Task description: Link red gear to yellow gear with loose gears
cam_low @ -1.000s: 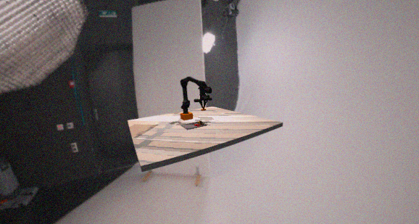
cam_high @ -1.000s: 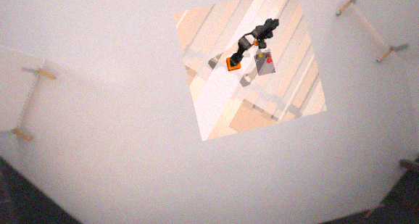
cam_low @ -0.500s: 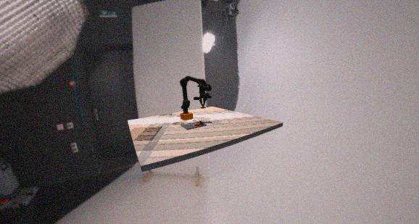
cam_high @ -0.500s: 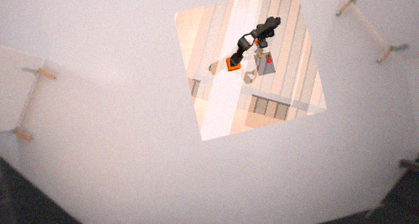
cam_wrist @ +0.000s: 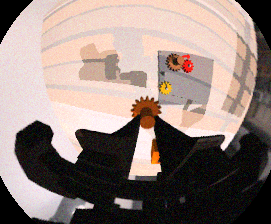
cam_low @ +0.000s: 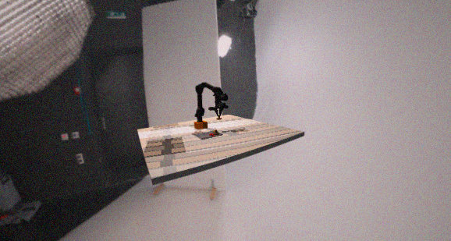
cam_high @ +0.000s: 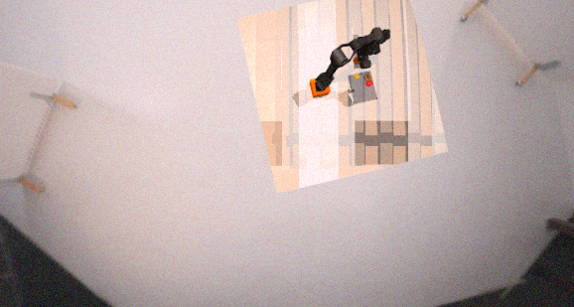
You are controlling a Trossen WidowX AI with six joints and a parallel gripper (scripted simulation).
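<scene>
My gripper tip is 3 cm short of the yellow gear, 6 cm to the left of it and 13 cm above it. The rest, counted from my gripper tip: red arrow 14 cm ahead, 11 cm to the right, 14 cm below; then brown gear 11 cm ahead, 8 cm to the right, 12 cm below; then orange gear 1 cm below.
</scene>
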